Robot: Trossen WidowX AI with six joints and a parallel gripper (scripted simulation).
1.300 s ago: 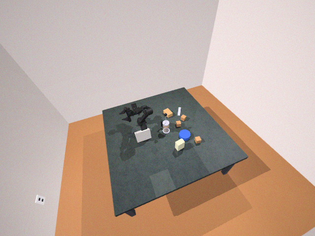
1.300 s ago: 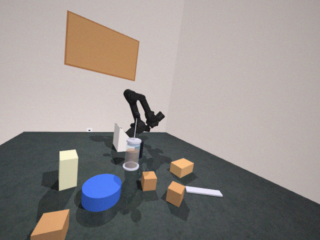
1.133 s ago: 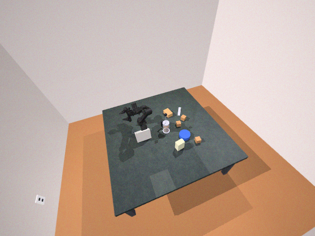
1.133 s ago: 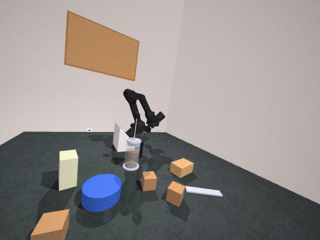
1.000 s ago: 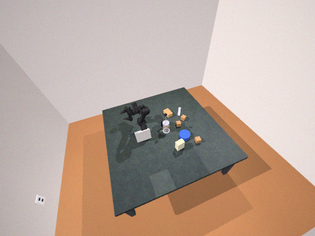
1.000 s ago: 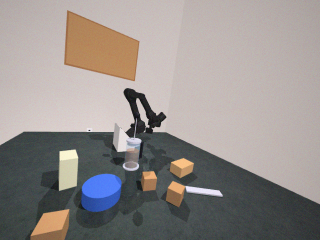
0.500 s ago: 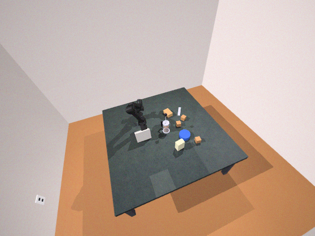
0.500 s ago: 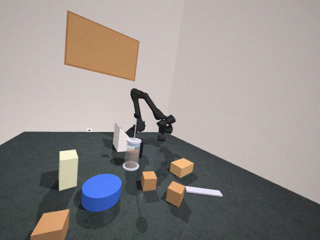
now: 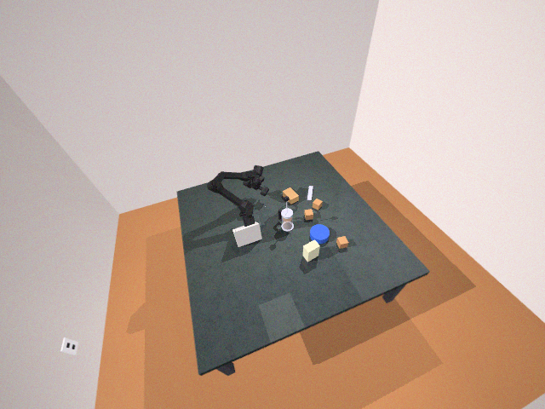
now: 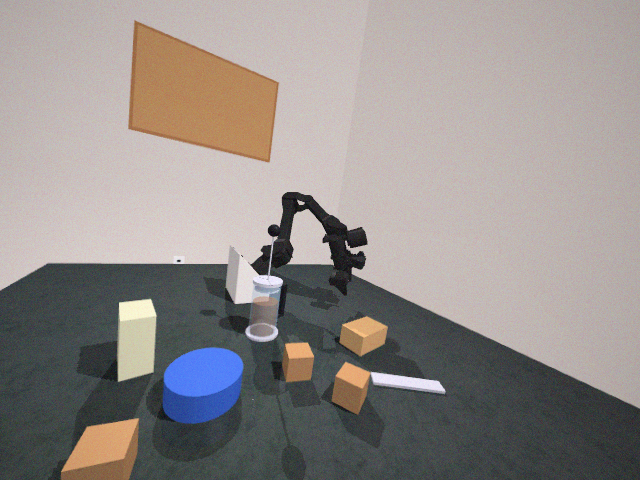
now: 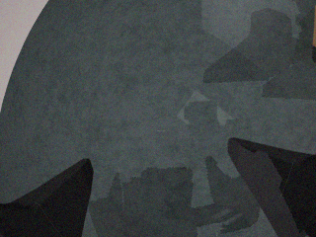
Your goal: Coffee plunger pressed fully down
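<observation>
The coffee press lies 35 cm to the right of my gripper tip, 7 cm ahead of it and 7 cm above it. Also, from my gripper tip: cream block: 63 cm to the right, 10 cm ahead, 1 cm below; blue disc: 53 cm to the right, 23 cm ahead, 4 cm below.
</observation>
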